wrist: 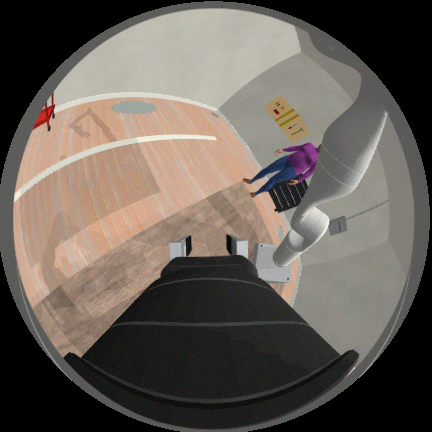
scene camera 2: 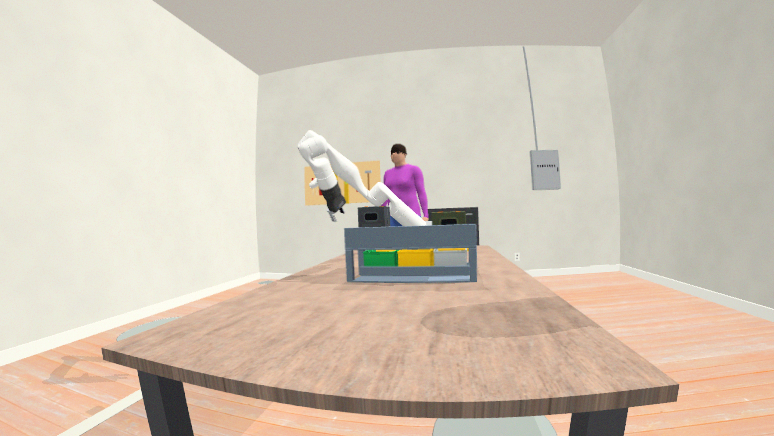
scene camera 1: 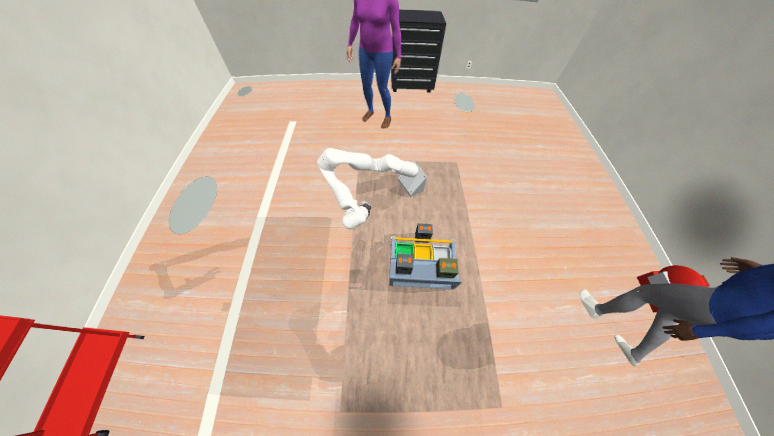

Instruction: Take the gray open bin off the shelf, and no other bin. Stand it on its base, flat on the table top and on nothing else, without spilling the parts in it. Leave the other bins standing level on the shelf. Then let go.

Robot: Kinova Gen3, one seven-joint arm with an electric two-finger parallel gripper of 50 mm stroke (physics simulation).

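Frame: origin at the arm's base, x right, y ahead, z up, level; centimetres.
Seen in the pictures: gripper, fingertip midpoint: (wrist: 208, 242) (scene camera 2: 338, 216); arm's base at its link origin: (wrist: 281, 257) (scene camera 1: 412, 171).
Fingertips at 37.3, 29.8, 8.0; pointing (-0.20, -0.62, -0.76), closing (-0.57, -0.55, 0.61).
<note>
Pixels of each thing's top centre, then the offset from my fingertips to it, as dx, dy, dz. Level surfaces: height alone.
- gray open bin at its top centre: (scene camera 2: 451, 247) (scene camera 1: 442, 256) -41.9, +33.4, -11.5
- yellow bin at its top centre: (scene camera 2: 417, 248) (scene camera 1: 423, 254) -31.0, +30.8, -11.5
- green bin at its top centre: (scene camera 2: 385, 248) (scene camera 1: 404, 253) -20.1, +28.2, -11.5
- olive box at its top centre: (scene camera 2: 449, 211) (scene camera 1: 449, 265) -39.8, +42.9, +0.3
- wooden table at its surface level: dz -19.6
The gray open bin (scene camera 1: 441, 252) (scene camera 2: 450, 257) sits on the blue-gray shelf (scene camera 1: 411, 283) (scene camera 2: 410, 237), at the right end of the row in both scene views. The yellow bin (scene camera 1: 423, 251) (scene camera 2: 415, 257) is beside it in the middle, and the green bin (scene camera 1: 404, 249) (scene camera 2: 380, 258) is at the left end. The parts inside the gray bin are too small to make out. My gripper (scene camera 2: 337, 214) (wrist: 208, 242) is open and empty, high above the table and to the left of the shelf in both scene views. No bin shows in the wrist view.
A dark box (scene camera 1: 404, 263) (scene camera 2: 373, 216) and an olive box (scene camera 1: 447, 267) stand on top of the shelf unit. Another dark box (scene camera 1: 424, 230) stands by its yellow-barred side, toward the arm's base (scene camera 1: 412, 183) (wrist: 273, 263). The wooden table (scene camera 1: 417, 373) (scene camera 2: 379, 346) carries the shelf.
</note>
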